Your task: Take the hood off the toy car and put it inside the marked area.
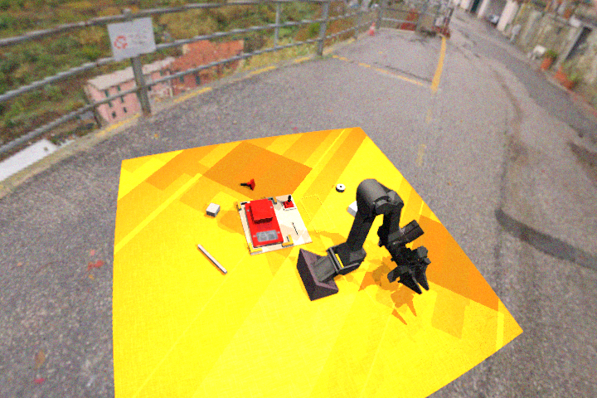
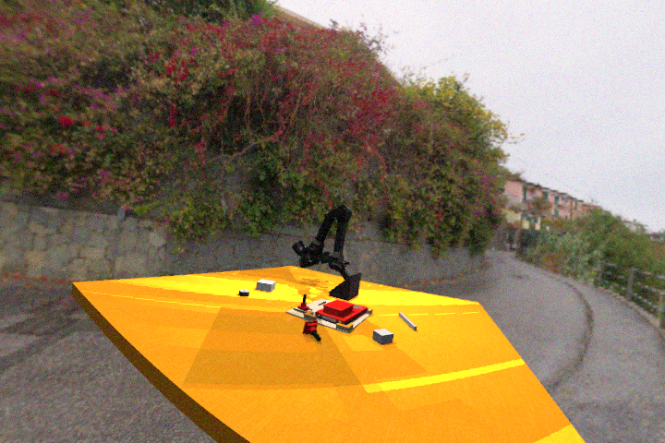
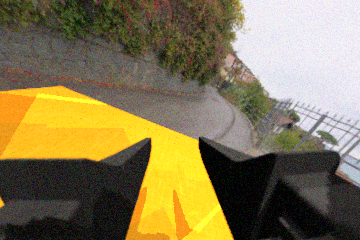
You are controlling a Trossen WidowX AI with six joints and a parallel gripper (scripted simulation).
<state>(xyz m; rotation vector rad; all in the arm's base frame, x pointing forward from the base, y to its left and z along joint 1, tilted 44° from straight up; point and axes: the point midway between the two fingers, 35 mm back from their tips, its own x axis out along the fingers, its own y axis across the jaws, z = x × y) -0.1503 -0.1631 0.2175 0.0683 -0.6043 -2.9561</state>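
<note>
Right now my gripper tip is 52 cm short of the red hood, 36 cm to the right of it and 8 cm above it. From my gripper tip the other things lie so: white base plate: 49 cm ahead, 34 cm to the left, 11 cm below; then black wheel: 58 cm ahead, 1 cm to the right, 11 cm below; then grey rod: 38 cm ahead, 58 cm to the left, 11 cm below.
</note>
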